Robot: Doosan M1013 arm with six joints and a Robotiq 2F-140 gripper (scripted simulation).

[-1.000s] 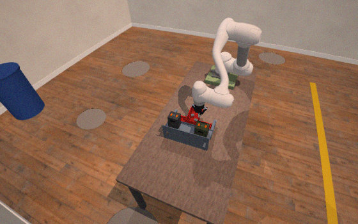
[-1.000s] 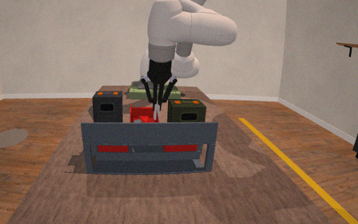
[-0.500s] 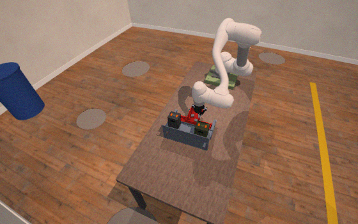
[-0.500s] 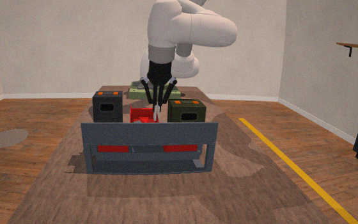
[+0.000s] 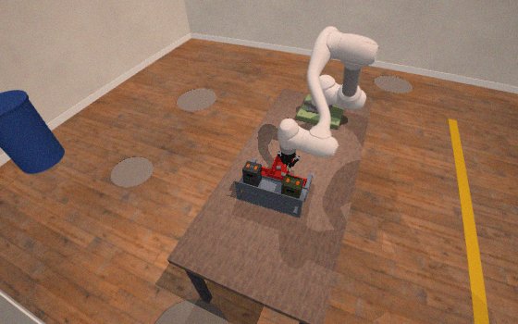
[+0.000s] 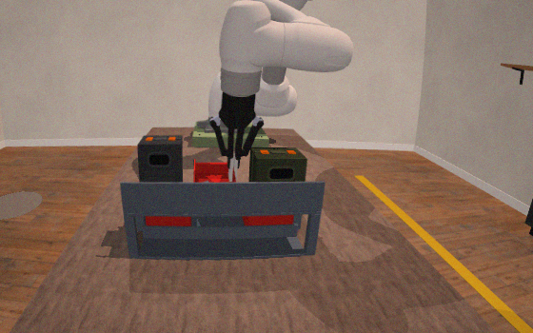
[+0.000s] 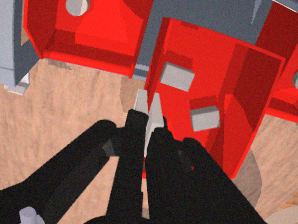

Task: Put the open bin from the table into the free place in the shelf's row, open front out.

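Right now the shelf floor is 120 mm ahead of my hand, 110 mm below it and 40 mm to the right of it. The rest, counted from my hand: shelf back board (250 mm ahead, 30 mm to the right, 20 mm above); then dark green box (170 mm ahead, 80 mm to the left, 40 mm above); then black box (180 mm ahead, 150 mm to the right, 50 mm above).
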